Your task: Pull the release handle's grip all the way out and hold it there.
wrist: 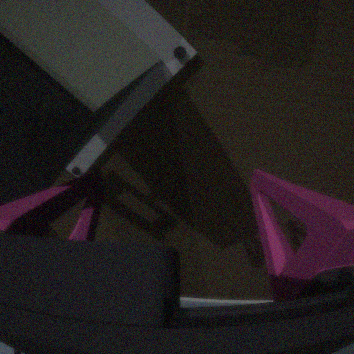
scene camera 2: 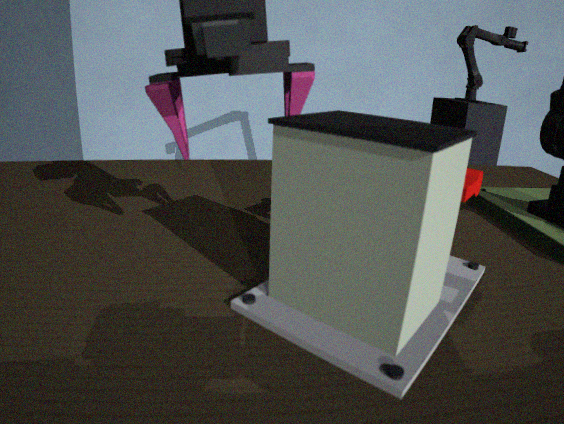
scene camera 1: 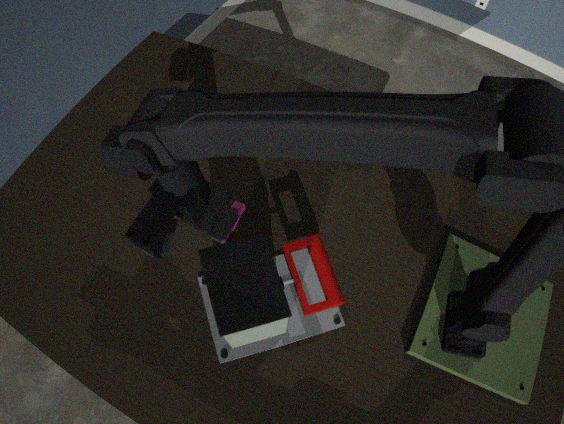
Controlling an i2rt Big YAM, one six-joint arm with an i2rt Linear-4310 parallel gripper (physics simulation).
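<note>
The release handle's grip is a red rectangular loop (scene camera 1: 330, 272) (scene camera 2: 472, 185). It stands beside a pale box with a black top (scene camera 1: 245, 285) (scene camera 2: 345, 225) (wrist: 75, 55), joined to it by a short light rod. In scene camera 2 the box hides most of the grip, and it does not show in the wrist view. The box stands on a grey baseplate (scene camera 1: 255, 351) (scene camera 2: 325, 337) (wrist: 145, 25). My gripper (scene camera 1: 200, 230) (scene camera 2: 238, 142) (wrist: 176, 177), with magenta fingers, is open and empty. It is above the table beside the box, apart from the grip; the box partly hides one finger in scene camera 2.
My arm's long link (scene camera 1: 320, 130) spans scene camera 1 above the box and grip. A green tray-like base (scene camera 1: 520, 350) (scene camera 2: 517, 192) lies under the arm's foot at the right. Another dark arm (scene camera 2: 471, 65) stands on a pedestal (scene camera 2: 450, 112) in the background.
</note>
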